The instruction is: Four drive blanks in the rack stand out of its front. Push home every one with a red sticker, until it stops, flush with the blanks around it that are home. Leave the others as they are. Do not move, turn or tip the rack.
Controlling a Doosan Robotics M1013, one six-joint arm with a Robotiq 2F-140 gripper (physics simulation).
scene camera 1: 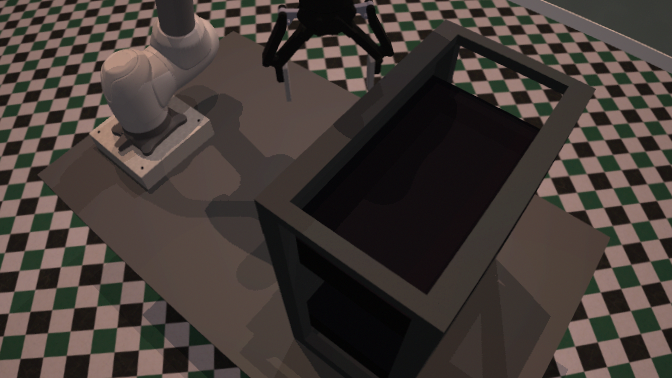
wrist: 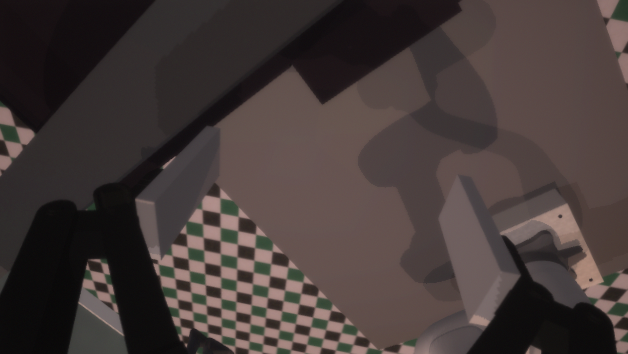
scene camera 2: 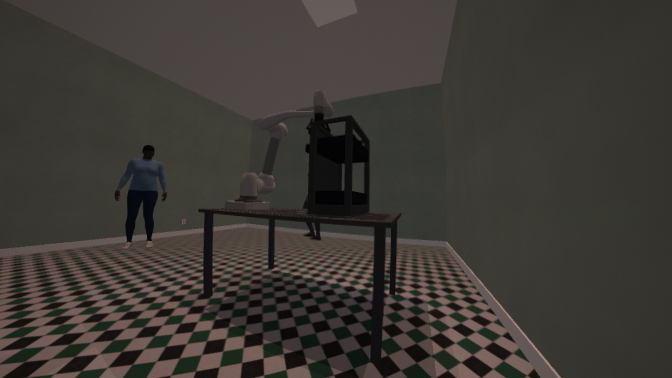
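The dark rack (scene camera 1: 510,200) (scene camera 2: 348,170) (wrist: 110,100) stands upright on the table. My gripper (scene camera 1: 328,92) (wrist: 333,174) is open and empty, pointing down beside the rack's robot-facing side near its top. In the wrist view its left finger is close to the rack's top beam, and its right finger is out over the table. A dark block (wrist: 375,45) juts out from under that beam; a small dark piece (scene camera 2: 307,148) also sticks out on that side in scene camera 2. The blanks' faces and red stickers do not show, so I cannot tell which blanks stand out.
The table (scene camera 1: 165,240) (scene camera 2: 250,215) (wrist: 300,150) carries the arm's pale base plate (scene camera 1: 145,172) (scene camera 2: 247,205) (wrist: 530,215), across from the rack. A person in blue (scene camera 2: 146,175) stands at the left on the floor; another person's legs (scene camera 2: 315,230) show behind the table.
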